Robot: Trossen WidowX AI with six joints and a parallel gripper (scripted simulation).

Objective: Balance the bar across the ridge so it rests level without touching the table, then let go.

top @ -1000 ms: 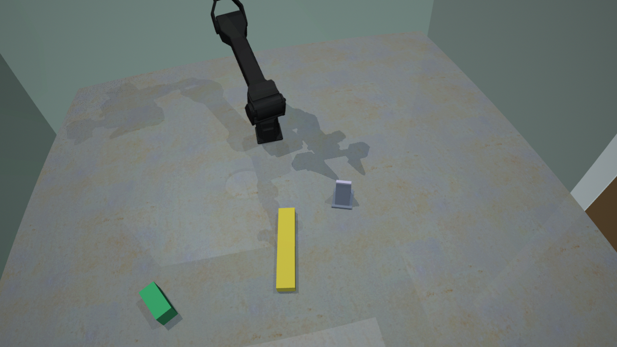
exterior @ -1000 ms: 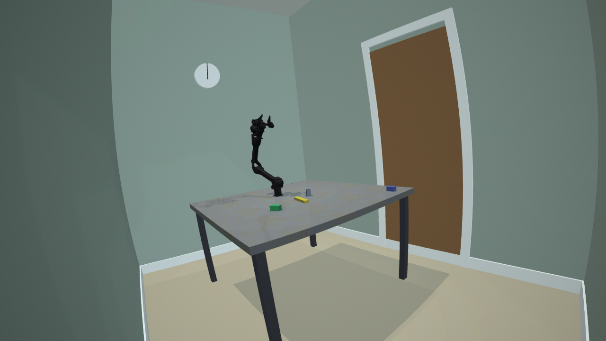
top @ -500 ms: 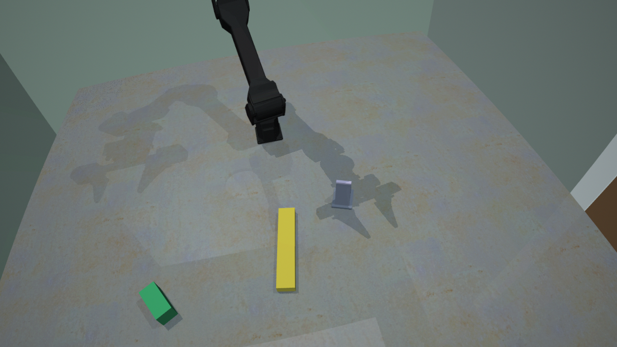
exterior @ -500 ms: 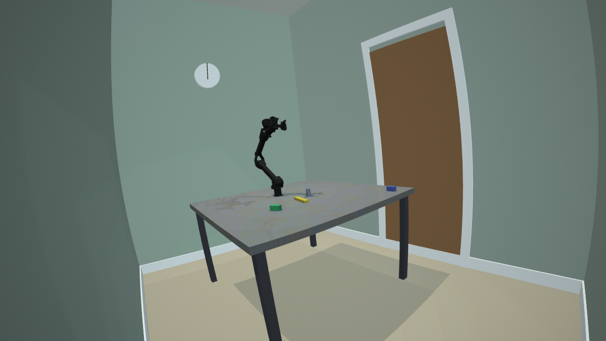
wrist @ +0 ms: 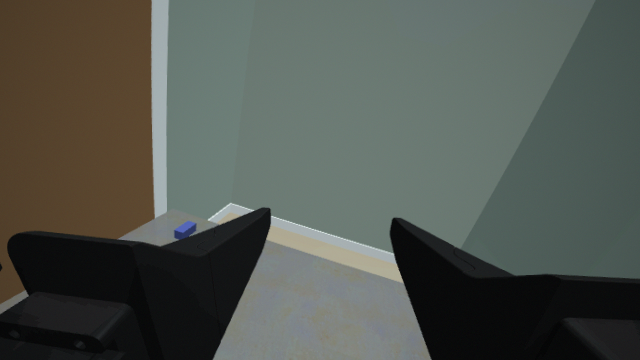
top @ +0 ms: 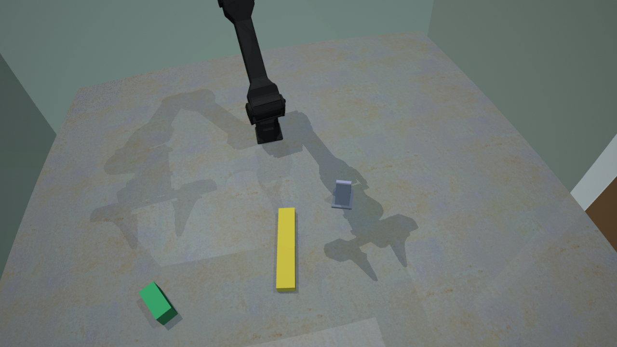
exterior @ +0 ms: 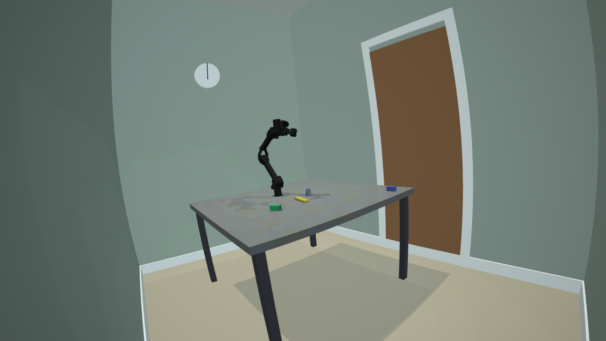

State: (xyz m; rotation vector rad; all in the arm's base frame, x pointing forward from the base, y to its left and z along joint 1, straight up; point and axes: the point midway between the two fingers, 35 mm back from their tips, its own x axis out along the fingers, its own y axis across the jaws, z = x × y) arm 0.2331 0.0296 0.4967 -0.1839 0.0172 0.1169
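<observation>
Right now the yellow bar is 70 mm ahead of my gripper tip, 50 mm to the right of it and 490 mm below it. Round my gripper tip: blue block: 470 mm ahead, 470 mm to the left, 480 mm below; green block: 140 mm ahead, 290 mm to the right, 480 mm below.
</observation>
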